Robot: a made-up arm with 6 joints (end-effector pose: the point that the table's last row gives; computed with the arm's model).
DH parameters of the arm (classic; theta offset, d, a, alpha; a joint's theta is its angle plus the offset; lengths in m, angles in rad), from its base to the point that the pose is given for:
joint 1: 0 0.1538 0.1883 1.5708
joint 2: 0.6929 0 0.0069 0
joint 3: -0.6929 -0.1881 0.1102 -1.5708
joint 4: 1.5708 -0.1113 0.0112 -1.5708
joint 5: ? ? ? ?
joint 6: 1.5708 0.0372 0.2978 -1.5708
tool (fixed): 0 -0.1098 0 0
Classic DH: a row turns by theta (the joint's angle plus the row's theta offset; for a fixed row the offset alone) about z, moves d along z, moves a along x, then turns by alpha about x.
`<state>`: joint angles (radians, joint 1 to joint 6).
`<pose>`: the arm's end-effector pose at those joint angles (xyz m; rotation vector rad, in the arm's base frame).
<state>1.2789 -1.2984 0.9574 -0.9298 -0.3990 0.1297</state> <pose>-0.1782 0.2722 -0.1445 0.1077 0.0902 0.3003</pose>
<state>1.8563 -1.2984 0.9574 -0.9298 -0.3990 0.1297</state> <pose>-0.2979 0.1309 -0.1445 0.0798 0.1205 0.8767</pose>
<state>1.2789 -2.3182 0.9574 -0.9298 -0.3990 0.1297</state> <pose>-0.2542 0.0192 -0.0204 -0.8197 0.5160 0.2125</pose>
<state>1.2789 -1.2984 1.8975 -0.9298 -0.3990 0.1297</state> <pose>-0.1116 0.4938 -0.0112 0.9567 -0.3217 0.3350</pose>
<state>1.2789 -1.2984 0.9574 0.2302 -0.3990 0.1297</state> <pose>-0.1612 0.2106 -0.1252 0.2194 0.5061 1.3778</pose>
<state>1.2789 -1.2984 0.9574 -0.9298 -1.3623 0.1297</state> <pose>-0.2121 0.4094 -0.0904 1.0455 0.2345 0.1108</pose>
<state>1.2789 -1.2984 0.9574 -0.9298 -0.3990 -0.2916</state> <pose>-0.2574 0.2613 -0.2504 0.0429 0.5079 0.3196</pose>
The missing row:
joint 5: 1.5708 0.3566 0.0886 -1.5708
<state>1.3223 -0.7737 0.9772 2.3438 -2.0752 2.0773</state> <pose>0.1693 0.7296 0.0095 0.8272 1.0837 1.1446</pose>
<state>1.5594 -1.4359 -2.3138 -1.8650 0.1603 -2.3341</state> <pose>-0.8181 0.1969 0.5557 1.2183 1.2258 2.5779</pose>
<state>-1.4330 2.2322 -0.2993 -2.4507 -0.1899 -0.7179</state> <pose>0.3539 -0.4806 0.6016 1.5816 -2.4560 -0.9076</pose>
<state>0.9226 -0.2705 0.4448 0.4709 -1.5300 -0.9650</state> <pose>-0.3936 0.1817 -0.0611 0.6371 1.5600 1.8923</pose>
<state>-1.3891 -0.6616 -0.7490 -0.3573 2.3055 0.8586</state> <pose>0.3044 -0.0254 0.0687 -0.3750 1.0626 0.8375</pose>
